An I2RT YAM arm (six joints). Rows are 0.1 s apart.
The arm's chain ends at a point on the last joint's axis. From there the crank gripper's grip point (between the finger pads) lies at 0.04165 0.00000 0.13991 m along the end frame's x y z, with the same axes.
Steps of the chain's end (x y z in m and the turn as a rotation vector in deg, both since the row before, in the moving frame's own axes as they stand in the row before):
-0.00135 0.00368 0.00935 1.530 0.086 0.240
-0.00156 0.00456 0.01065 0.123 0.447 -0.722
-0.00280 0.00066 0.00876 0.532 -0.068 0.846
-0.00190 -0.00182 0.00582 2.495 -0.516 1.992
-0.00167 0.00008 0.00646 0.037 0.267 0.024
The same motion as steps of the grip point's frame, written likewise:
-0.00113 0.00012 0.00924 1.530 0.086 0.240
-0.00047 0.00373 0.01032 0.123 0.447 -0.722
-0.00296 -0.00003 0.00881 0.532 -0.068 0.846
-0.00308 -0.00649 0.00609 2.495 -0.516 1.992
-0.00102 0.00001 0.00626 0.037 0.267 0.024

